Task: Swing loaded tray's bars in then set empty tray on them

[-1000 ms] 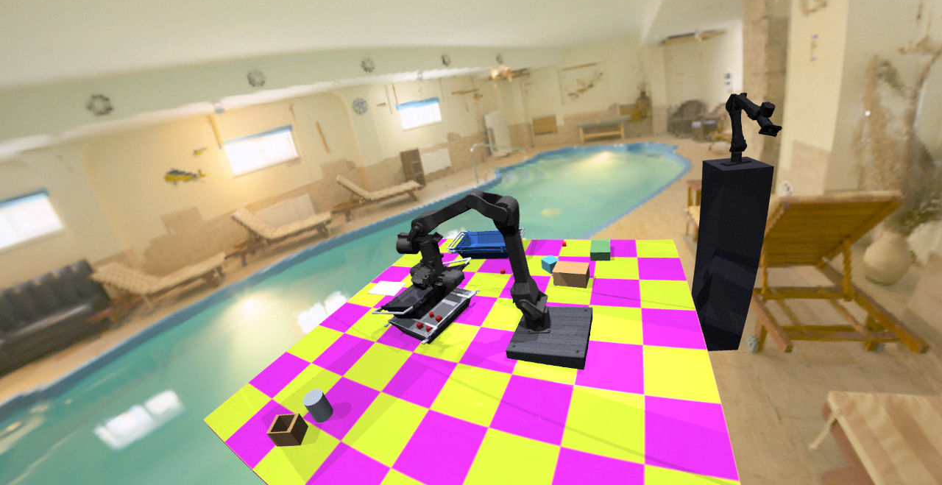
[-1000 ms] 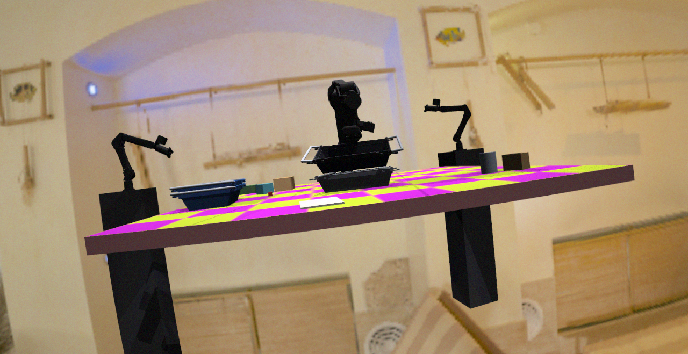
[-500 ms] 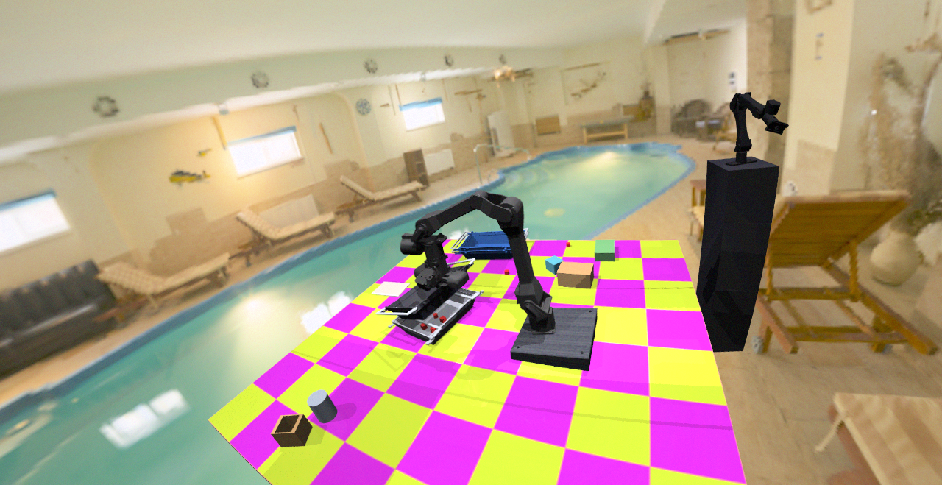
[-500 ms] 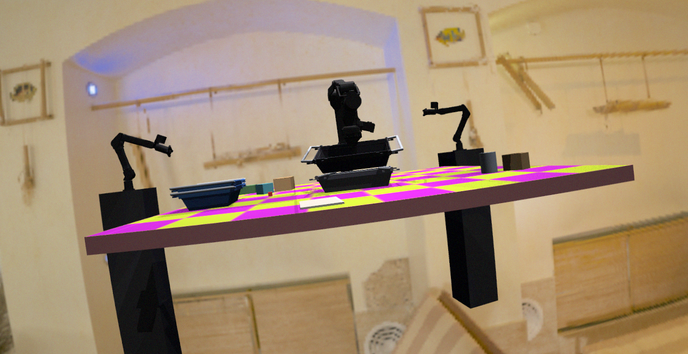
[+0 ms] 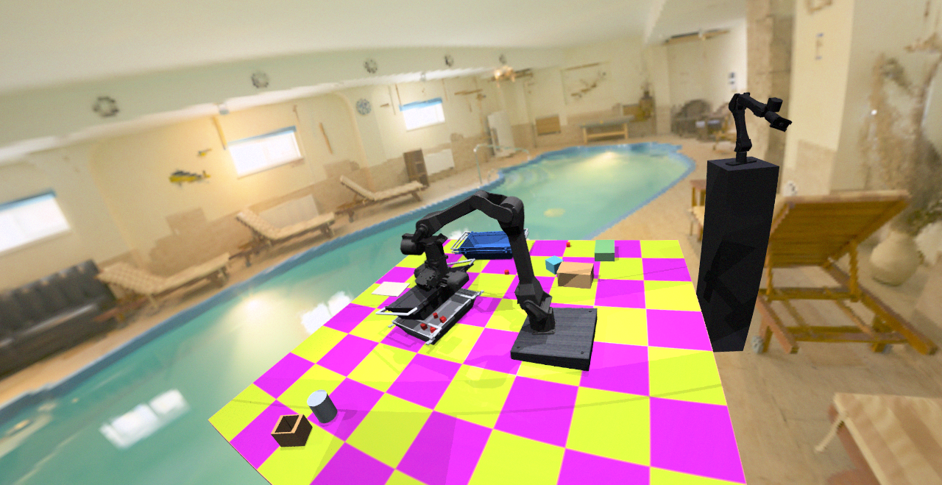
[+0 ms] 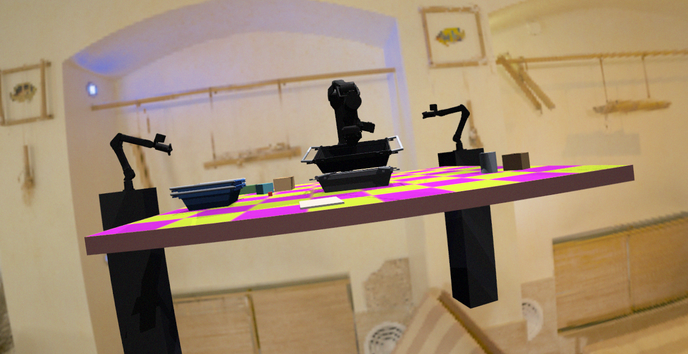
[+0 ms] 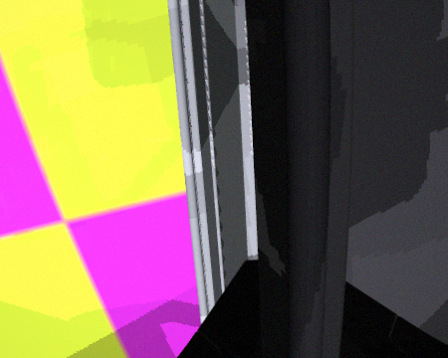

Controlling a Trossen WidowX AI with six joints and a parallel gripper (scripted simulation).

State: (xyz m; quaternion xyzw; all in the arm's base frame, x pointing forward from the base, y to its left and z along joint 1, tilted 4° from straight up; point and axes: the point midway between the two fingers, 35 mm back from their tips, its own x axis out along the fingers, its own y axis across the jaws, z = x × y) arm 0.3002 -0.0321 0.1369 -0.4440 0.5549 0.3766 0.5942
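Right now the dark tray is 70 mm ahead of my gripper tip, 30 mm to the right of it and 10 mm above it. From my gripper tip the other things lie so: grey cylinder 230 mm ahead, 410 mm to the left, 80 mm below; teal cube 320 mm behind, 340 mm to the right, 90 mm below; white plate 380 mm ahead, 210 mm to the right, 110 mm below.
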